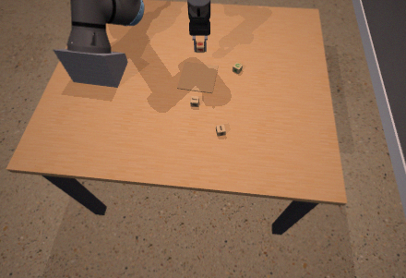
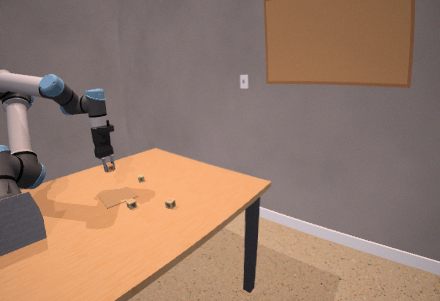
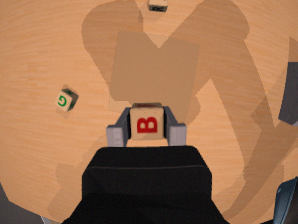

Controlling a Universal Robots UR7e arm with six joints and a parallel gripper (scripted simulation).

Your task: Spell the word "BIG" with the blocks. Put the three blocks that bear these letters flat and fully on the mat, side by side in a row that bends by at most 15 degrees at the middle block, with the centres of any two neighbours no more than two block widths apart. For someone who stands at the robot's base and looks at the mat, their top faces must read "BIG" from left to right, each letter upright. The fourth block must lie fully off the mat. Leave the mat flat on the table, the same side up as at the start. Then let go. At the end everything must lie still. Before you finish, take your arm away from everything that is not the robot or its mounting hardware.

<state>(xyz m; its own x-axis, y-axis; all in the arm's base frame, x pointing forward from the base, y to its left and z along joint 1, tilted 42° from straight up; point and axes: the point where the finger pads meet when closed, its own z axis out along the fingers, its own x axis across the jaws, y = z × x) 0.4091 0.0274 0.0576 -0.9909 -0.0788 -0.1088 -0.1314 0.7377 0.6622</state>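
My hand is 12 cm above the tan mat, 4 cm to the left of it and 1 cm past it. The rest, counted from my hand: B block (right at my hand).
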